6 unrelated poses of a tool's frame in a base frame.
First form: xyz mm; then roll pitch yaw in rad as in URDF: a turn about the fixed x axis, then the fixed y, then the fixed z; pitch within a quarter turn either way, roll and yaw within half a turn.
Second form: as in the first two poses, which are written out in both.
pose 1, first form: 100.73 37.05 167.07 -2.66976 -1.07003 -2.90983
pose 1, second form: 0.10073 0.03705 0.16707 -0.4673 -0.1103 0.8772 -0.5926 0.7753 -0.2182
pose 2, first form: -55.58 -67.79 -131.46 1.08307 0.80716 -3.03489
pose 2, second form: -0.05558 -0.06779 -0.13146 -0.6876 -0.0737 -0.7223 -0.5846 -0.5339 0.6109
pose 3, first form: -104.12 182.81 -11.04 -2.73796 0.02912 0.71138
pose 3, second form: -0.10412 0.18281 -0.01104 0.7571 0.6526 -0.0291 0.5918 -0.7041 -0.3926
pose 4, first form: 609.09 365.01 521.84 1.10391 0.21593 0.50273
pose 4, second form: 0.60909 0.36501 0.52184 0.8559 0.4706 -0.2143 -0.0492 0.4866 0.8722
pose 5, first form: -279.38 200.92 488.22 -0.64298 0.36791 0.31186
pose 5, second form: -0.27938 0.20092 0.48822 0.8881 0.2863 -0.3597 -0.4508 0.6955 -0.5595
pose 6, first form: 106.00 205.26 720.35 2.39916 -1.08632 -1.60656
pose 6, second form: 0.10600 0.20526 0.72035 -0.0167 -0.4654 0.8849 -0.7150 0.6242 0.3149
